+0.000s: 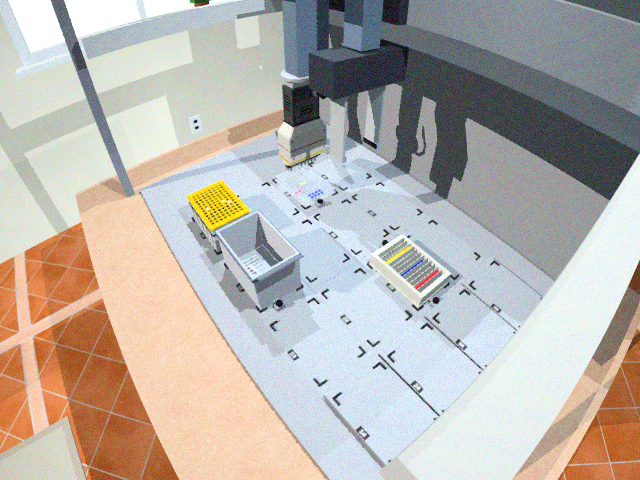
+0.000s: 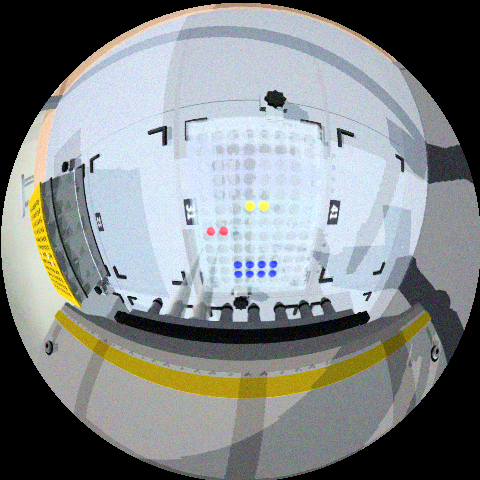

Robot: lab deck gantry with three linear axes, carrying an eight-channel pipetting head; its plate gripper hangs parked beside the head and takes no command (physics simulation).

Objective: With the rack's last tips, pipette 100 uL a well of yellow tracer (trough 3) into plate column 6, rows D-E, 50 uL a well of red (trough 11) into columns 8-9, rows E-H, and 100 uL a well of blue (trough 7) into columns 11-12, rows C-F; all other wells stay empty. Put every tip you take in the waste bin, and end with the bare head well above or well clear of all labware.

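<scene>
The eight-channel head [image 1: 302,147] [image 2: 242,345] is low over the clear plate [image 1: 281,181] [image 2: 195,145]. Two translucent tips [image 2: 192,295] hang from its second and third channels from the left; the other nozzles look bare. Whether the tips touch the wells is unclear. Yellow wells [image 2: 256,206] fill column 6, D-E. Red wells [image 2: 217,231] show in column 8, G-H. Blue wells [image 2: 255,269] fill columns 11-12, C-F. The yellow rack [image 1: 217,205] [image 2: 46,245] holds three pale tips. The trough block [image 1: 382,266] shows yellow, blue and red. My parked gripper [image 1: 354,151] is open and empty.
The grey waste bin [image 1: 281,283] [image 2: 65,220] stands beside the rack, with pale tips [image 1: 251,262] inside. Black clamp knobs [image 1: 320,201] [image 2: 275,98] stand at the plate's edges. A grey post [image 1: 98,113] rises at the deck's left corner.
</scene>
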